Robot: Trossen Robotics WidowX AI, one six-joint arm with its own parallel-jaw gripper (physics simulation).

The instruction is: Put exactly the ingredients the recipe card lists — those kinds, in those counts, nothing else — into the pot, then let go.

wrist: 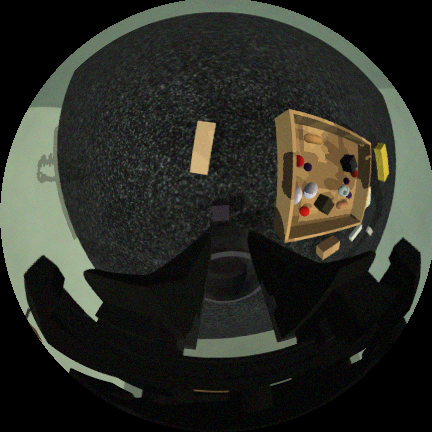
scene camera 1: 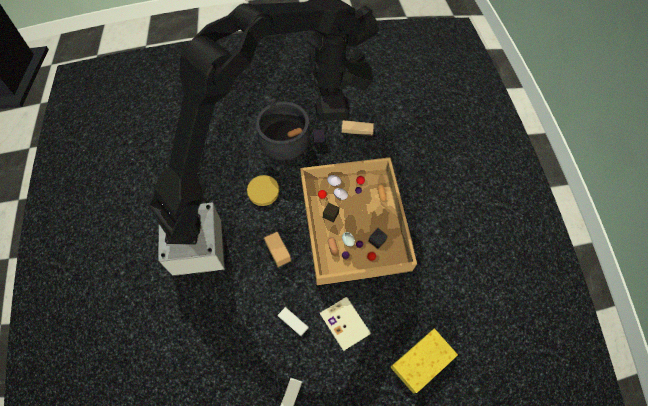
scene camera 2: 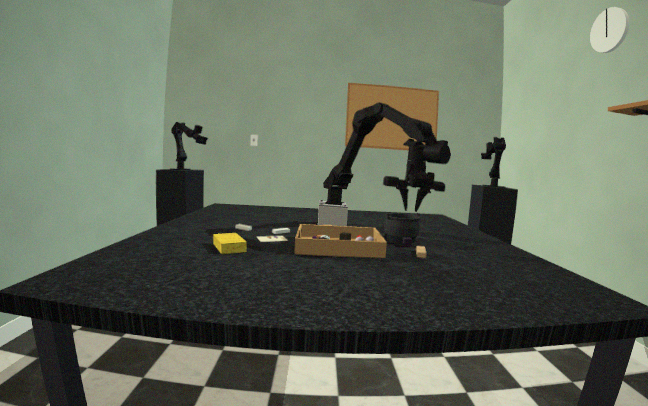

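The dark pot [scene camera 1: 284, 150] [scene camera 2: 401, 230] stands beside the tray; an orange capsule [scene camera 1: 295, 132] lies inside it. My gripper [scene camera 1: 332, 107] [scene camera 2: 411, 209] [wrist: 229, 236] is above the pot, fingers pointing down, partly open and empty. The recipe card [scene camera 1: 354, 320] [scene camera 2: 272, 239] shows a purple square with one dot and an orange square with one dot. The wooden tray [scene camera 1: 365, 274] [scene camera 2: 340, 248] [wrist: 285, 135] holds orange capsules [scene camera 1: 382, 193] [scene camera 1: 333, 246], purple balls [scene camera 1: 358, 190] [scene camera 1: 359, 244] [scene camera 1: 345, 255], red balls, whitish egg-like pieces and black cubes. The pot's far interior is partly hidden.
A yellow disc [scene camera 1: 263, 190] lies between arm base and tray. Wooden blocks [scene camera 1: 357, 128] [scene camera 1: 277, 249] lie behind and left of the tray. A white block [scene camera 1: 293, 321] lies left of the card, and a yellow sponge [scene camera 1: 425, 360] [scene camera 2: 230, 242] lies to its right.
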